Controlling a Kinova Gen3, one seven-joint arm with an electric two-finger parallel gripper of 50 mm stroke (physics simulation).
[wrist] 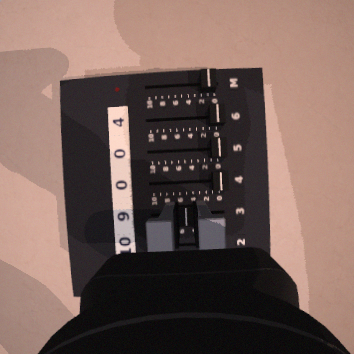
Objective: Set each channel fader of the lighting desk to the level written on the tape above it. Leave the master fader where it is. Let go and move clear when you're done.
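Frame: origin at the arm's base, x left, y back, z up, level; metres.
Seen in the pictures: gripper, fingertip midpoint: (185, 216).
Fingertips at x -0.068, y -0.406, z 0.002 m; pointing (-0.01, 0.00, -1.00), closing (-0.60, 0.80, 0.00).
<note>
A point is followed by its place in that frame.
The black lighting desk (90, 150) @(x -0.068, y -0.487, z -0.005 m) lies in the wrist view with its number 6 end towards the top. The white tape (119, 137) @(x -0.087, y -0.475, z -0.004 m) reads 4, 0, 0, 9 and 10 for channels 6, 5, 4, 3 and 2. The fader caps of channel 6 (217, 114) @(x -0.135, y -0.427, z 0.009 m), channel 5 (218, 147) @(x -0.118, y -0.415, z 0.009 m) and channel 4 (220, 181) @(x -0.100, y -0.401, z 0.009 m) stand at about 0. The master fader (208, 79) @(x -0.151, y -0.445, z 0.009 m) stands near 1. My gripper (185, 216) @(x -0.068, y -0.406, z 0.002 m) is shut on the channel 3 fader cap (186, 215) @(x -0.070, y -0.407, z 0.008 m), which stands around the middle of its travel, near 5. Channel 1 and most of channel 2 are hidden behind the gripper body.
The desk lies on a pale tan surface (310, 125) @(x -0.192, y -0.352, z -0.059 m) crossed by soft shadows. A small red light (117, 89) @(x -0.114, y -0.495, z -0.004 m) shows near the desk's upper left corner. The neighbouring channel 4 cap stands just above and to the right of the fingers.
</note>
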